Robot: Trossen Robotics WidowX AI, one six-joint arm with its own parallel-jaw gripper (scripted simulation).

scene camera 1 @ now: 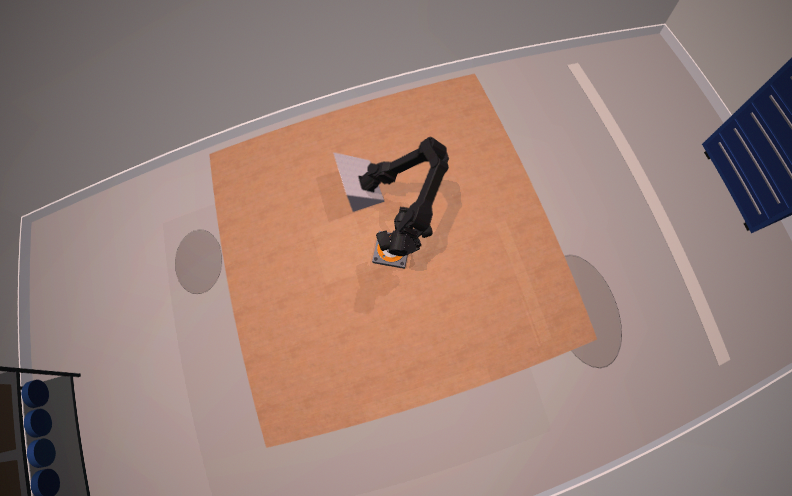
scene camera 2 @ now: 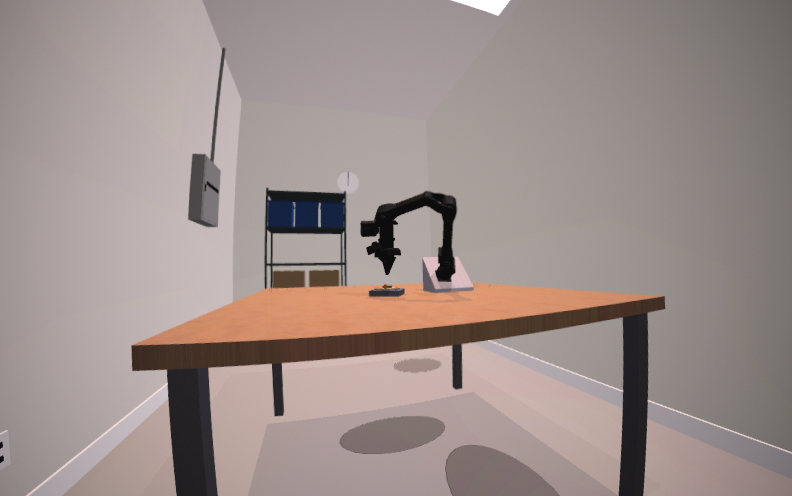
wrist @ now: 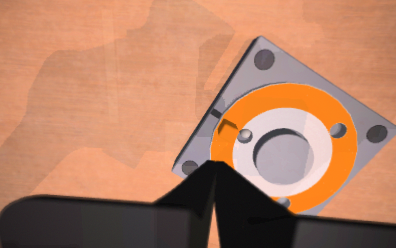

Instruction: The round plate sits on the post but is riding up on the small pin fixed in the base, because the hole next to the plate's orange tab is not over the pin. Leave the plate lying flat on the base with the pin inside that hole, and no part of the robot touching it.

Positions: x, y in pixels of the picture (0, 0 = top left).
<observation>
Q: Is my gripper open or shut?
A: Shut.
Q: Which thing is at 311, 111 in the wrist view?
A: A round plate.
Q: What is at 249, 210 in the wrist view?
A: My gripper.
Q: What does my gripper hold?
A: Nothing.
</observation>
